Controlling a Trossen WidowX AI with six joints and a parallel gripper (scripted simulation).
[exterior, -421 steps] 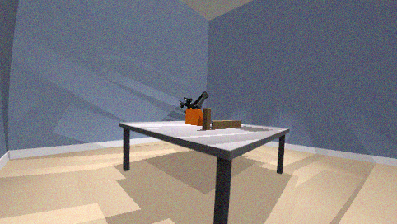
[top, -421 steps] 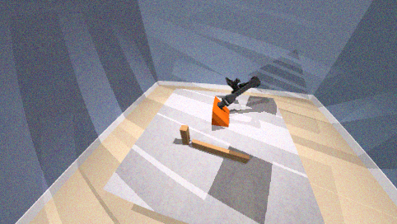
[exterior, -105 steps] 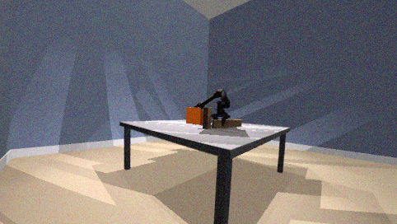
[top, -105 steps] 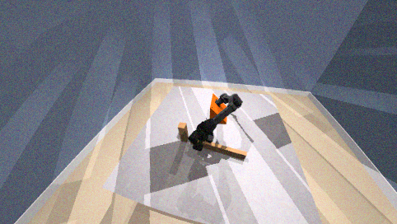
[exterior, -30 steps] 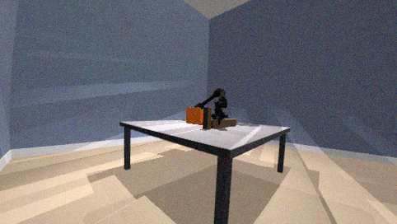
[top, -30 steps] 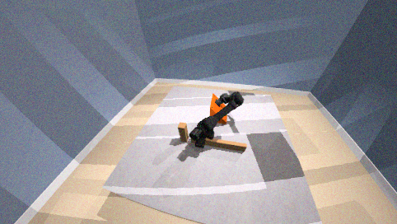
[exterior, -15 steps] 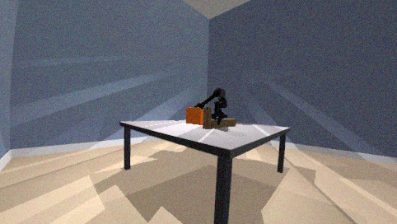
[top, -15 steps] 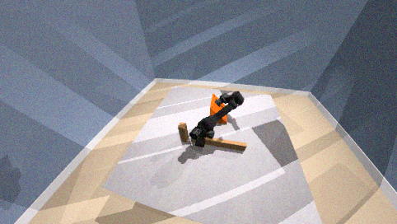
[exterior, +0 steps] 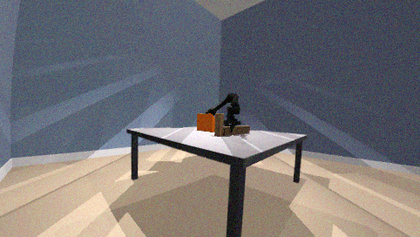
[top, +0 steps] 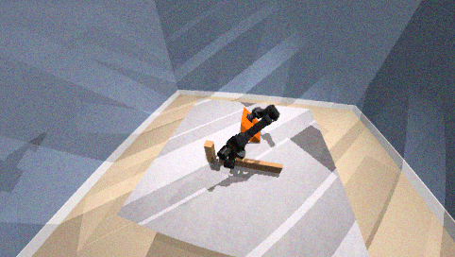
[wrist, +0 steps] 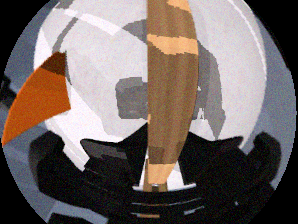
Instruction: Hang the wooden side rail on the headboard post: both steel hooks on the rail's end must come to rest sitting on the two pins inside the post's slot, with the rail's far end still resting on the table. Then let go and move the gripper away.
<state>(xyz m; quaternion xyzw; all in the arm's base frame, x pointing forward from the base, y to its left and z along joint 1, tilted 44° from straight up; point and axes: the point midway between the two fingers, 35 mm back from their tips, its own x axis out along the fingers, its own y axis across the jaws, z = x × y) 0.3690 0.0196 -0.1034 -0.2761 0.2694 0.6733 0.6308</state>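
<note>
Right now the wooden headboard post is 14 cm to the right of my gripper tip and 6 cm above it.
</note>
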